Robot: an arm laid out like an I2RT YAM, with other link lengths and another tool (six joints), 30 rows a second.
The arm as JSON. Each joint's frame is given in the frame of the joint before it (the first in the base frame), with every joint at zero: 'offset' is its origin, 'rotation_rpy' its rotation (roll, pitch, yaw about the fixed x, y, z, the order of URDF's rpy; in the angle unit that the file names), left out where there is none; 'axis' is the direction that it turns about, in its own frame. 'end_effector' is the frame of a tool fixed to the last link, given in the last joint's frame.
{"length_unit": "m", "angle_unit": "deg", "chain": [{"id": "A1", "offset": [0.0, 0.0, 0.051], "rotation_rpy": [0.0, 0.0, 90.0], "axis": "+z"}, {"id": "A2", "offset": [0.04, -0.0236, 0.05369], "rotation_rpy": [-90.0, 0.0, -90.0], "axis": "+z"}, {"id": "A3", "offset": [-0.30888, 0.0, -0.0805], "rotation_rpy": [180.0, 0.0, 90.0], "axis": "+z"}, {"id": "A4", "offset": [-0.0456, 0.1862, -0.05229], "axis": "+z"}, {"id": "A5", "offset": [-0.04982, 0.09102, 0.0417], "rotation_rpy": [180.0, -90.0, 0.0], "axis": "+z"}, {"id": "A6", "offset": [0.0, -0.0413, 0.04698], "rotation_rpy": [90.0, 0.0, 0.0], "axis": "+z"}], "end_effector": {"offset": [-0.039, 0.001, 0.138], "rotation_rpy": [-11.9, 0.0, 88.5]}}
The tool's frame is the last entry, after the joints.
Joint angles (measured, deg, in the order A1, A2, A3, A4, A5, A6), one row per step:
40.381 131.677 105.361 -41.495 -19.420 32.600
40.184 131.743 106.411 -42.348 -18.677 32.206
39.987 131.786 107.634 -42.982 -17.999 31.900
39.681 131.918 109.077 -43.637 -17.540 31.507
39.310 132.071 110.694 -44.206 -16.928 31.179
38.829 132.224 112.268 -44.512 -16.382 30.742
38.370 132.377 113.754 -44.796 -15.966 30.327
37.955 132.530 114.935 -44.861 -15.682 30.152
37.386 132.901 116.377 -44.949 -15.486 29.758
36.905 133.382 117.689 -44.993 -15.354 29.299
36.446 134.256 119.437 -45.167 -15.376 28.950
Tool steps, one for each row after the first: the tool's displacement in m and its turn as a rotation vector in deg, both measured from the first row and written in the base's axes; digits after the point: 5 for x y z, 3 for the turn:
0.00386 -0.00165 0.00212 -0.464 -0.734 -0.134
0.00885 -0.00219 0.00596 -0.615 -1.700 -0.326
0.01464 -0.00262 0.01048 -0.555 -2.659 -0.475
0.02201 -0.00319 0.01581 -0.456 -3.859 -0.816
0.03045 -0.00407 0.02165 -0.197 -5.242 -1.163
0.03816 -0.00493 0.02732 0.100 -6.491 -1.462
0.04503 -0.00563 0.03207 0.455 -7.485 -1.876
0.05328 -0.00687 0.03634 0.838 -8.557 -2.223
0.06044 -0.00773 0.03903 1.130 -9.476 -2.395
0.06809 -0.00755 0.04040 1.487 -10.194 -2.573

